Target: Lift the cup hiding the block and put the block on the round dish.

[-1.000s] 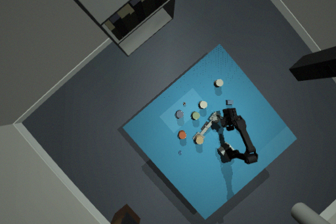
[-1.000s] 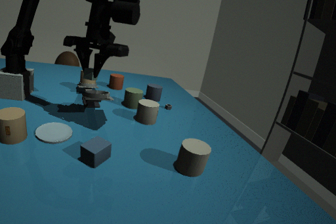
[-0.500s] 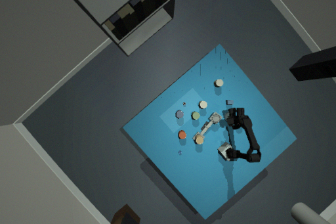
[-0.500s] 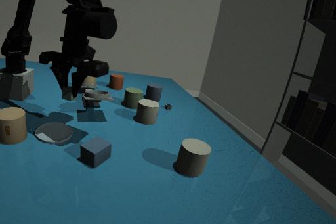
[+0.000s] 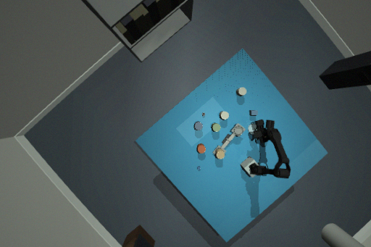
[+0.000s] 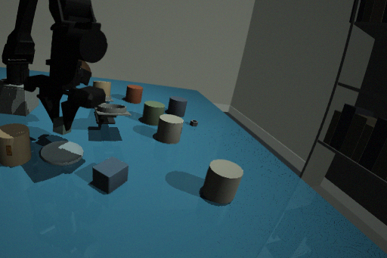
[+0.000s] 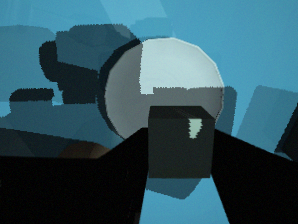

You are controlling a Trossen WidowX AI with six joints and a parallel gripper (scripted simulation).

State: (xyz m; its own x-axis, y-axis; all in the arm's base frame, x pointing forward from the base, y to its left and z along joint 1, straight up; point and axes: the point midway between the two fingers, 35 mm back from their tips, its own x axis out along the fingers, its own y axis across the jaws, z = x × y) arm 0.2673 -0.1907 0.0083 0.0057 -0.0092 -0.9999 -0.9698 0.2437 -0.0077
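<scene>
My gripper tip is now 6 cm above the round dish. Also, from my gripper tip: green cylinder (21 cm ahead, 31 cm to the left, 3 cm below); then orange cylinder (10 cm ahead, 50 cm to the left, 3 cm below); then nut (34 cm ahead, 34 cm to the left, 6 cm below).
</scene>
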